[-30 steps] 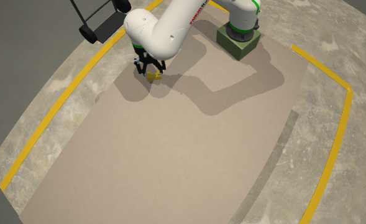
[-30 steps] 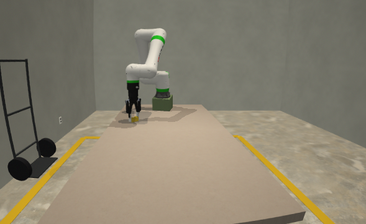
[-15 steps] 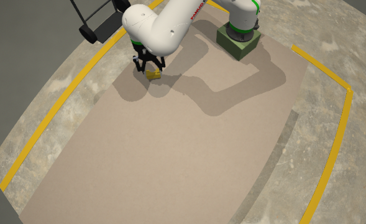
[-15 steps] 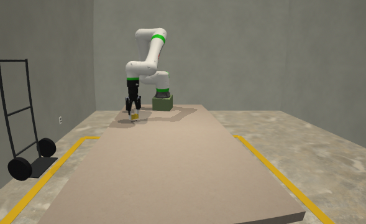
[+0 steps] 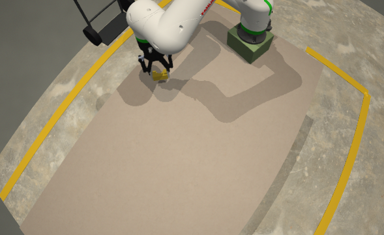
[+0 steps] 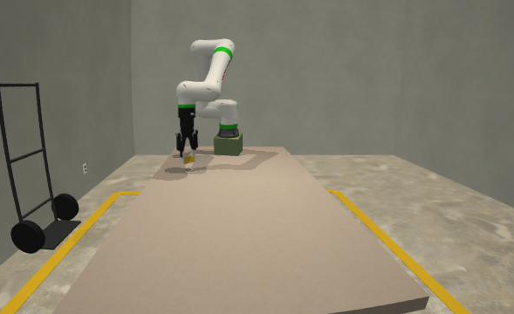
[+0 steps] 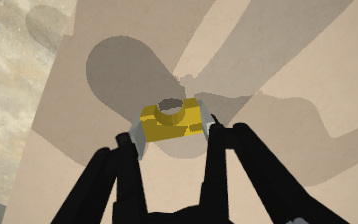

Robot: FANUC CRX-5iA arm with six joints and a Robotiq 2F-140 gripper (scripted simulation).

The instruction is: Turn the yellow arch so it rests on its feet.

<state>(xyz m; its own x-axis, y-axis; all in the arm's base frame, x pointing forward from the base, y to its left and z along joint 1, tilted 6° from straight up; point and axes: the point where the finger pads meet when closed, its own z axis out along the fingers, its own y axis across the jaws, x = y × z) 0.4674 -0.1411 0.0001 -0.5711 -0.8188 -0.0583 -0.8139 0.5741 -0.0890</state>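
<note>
The yellow arch lies 2 cm below my hand.
</note>
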